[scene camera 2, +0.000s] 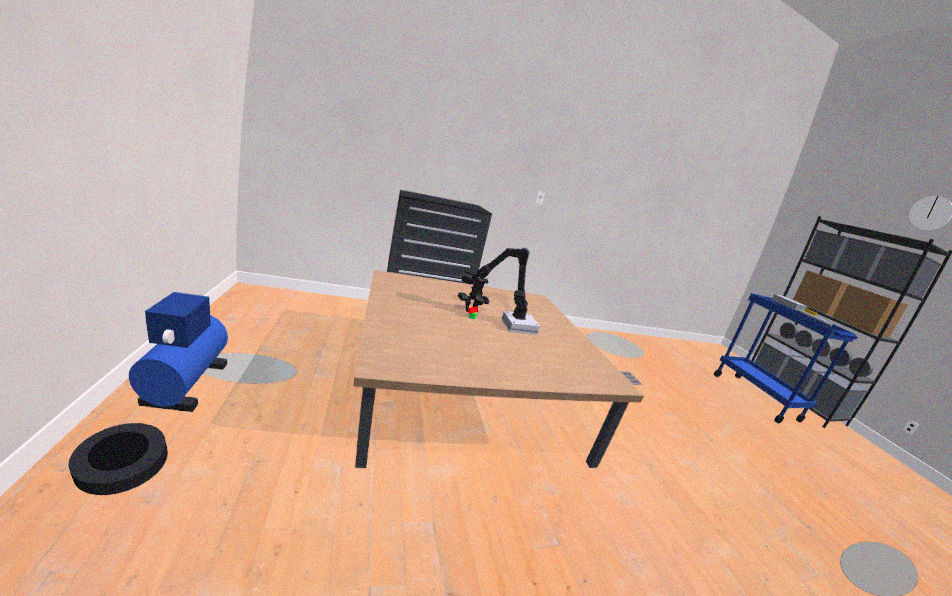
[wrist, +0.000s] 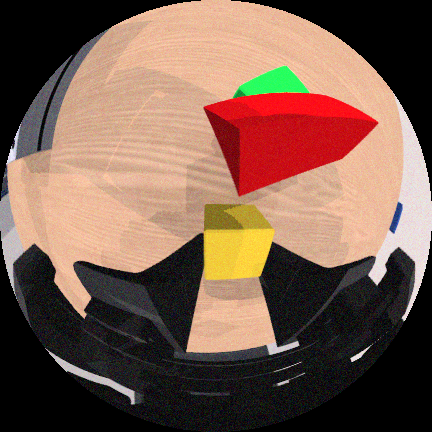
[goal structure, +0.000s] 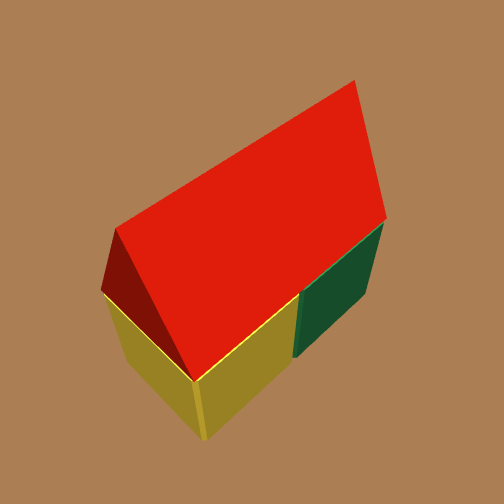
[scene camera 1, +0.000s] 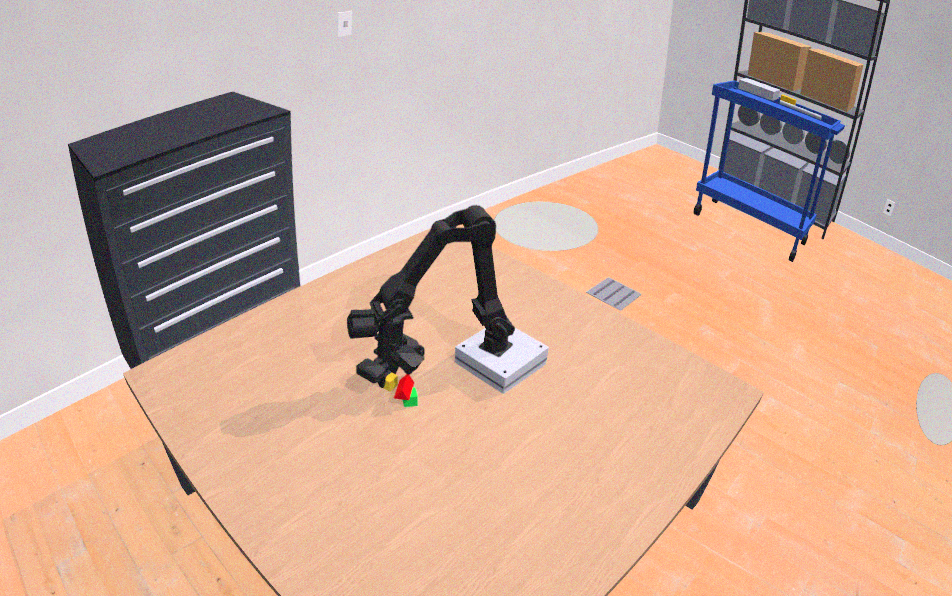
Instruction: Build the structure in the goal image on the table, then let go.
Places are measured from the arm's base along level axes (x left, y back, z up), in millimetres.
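Pixels of known places: gripper, fingertip midpoint: (wrist: 228, 239) (scene camera 1: 385, 383); arm's base at its link origin: (scene camera 2: 519, 317) (scene camera 1: 495, 346).
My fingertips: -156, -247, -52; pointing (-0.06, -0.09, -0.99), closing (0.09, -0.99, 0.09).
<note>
For each thing: its top centre in the pictures, then the offset to it from my fingertips, as dx, dy, dz. Level surfaces: height alone.
- small yellow block at its top centre: (wrist: 238, 259) (scene camera 1: 388, 375) +9, +2, +30
- table at its surface level: dz -4
- larger red block at its top centre: (wrist: 356, 142) (scene camera 1: 402, 380) (scene camera 2: 472, 306) +68, -14, +59
- green block at its top centre: (wrist: 291, 100) (scene camera 1: 409, 392) (scene camera 2: 473, 312) +86, -9, +30
My gripper (scene camera 1: 392, 374) (scene camera 2: 472, 302) (wrist: 228, 239) points down, its fingers shut on a small yellow block (scene camera 1: 390, 381) (wrist: 232, 255). I cannot tell whether the block touches the table (scene camera 1: 491, 491) (scene camera 2: 449, 351). A larger red block (scene camera 1: 403, 388) (scene camera 2: 472, 309) (wrist: 290, 135) with slanted faces is close beside the yellow block, with a narrow gap between them in the wrist view. A green block (scene camera 1: 411, 399) (scene camera 2: 472, 316) (wrist: 275, 81) is on the red block's far side from the gripper. The red block partly hides it, and whether it bears the red block is unclear.
The arm's pale square base (scene camera 1: 501, 361) (scene camera 2: 521, 322) stands on the table to the right of the blocks in both scene views. A dark drawer cabinet (scene camera 1: 203, 231) (scene camera 2: 439, 238) stands behind the table. A blue cart (scene camera 1: 758, 203) (scene camera 2: 765, 382) stands off to the right.
</note>
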